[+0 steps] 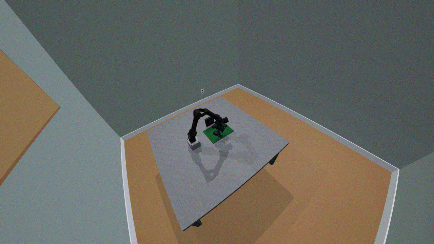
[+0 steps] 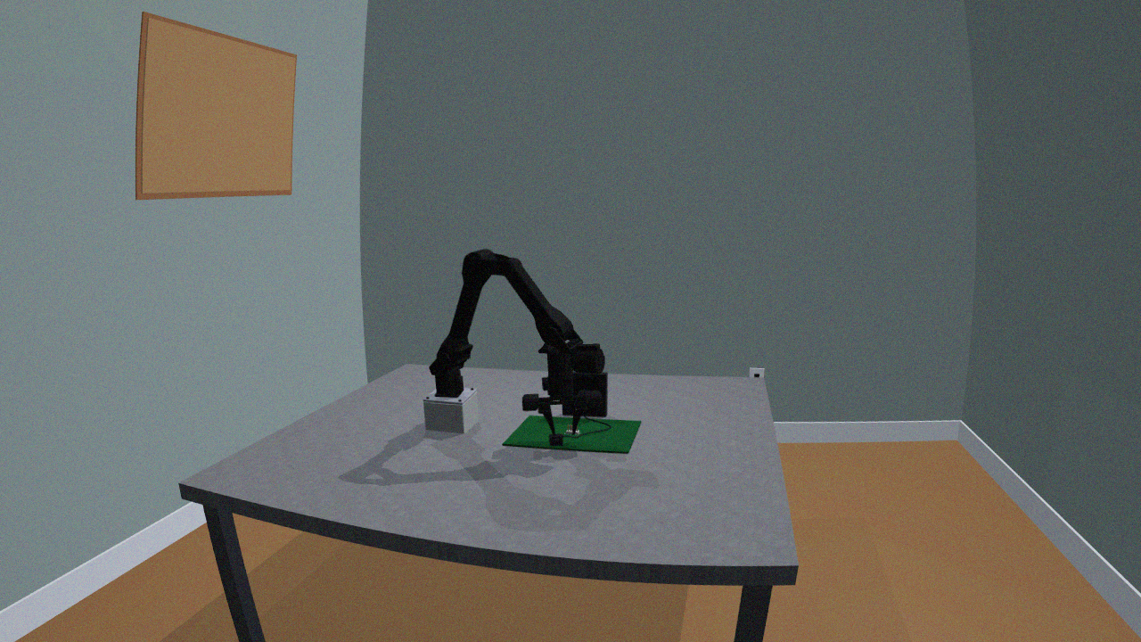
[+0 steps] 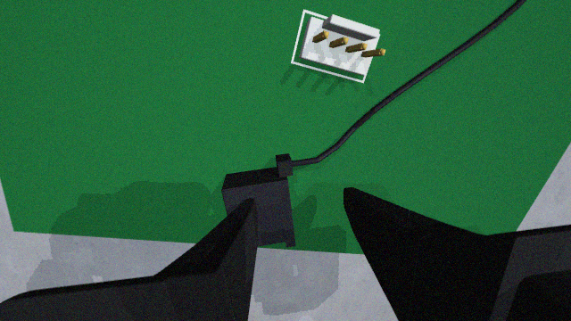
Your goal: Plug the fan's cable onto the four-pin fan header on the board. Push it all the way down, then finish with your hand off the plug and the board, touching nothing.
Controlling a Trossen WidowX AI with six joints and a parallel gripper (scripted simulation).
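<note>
Right now the black plug is 2 cm behind my gripper tip, 1 cm to the right of it and 1 cm below it. The rest, counted from my gripper tip: green board: 7 cm to the left, 4 cm below, 2 cm ahead; then white four-pin fan header: 7 cm to the left, 2 cm below, 1 cm ahead; then fan: 24 cm to the left, 4 cm above, 2 cm ahead.
</note>
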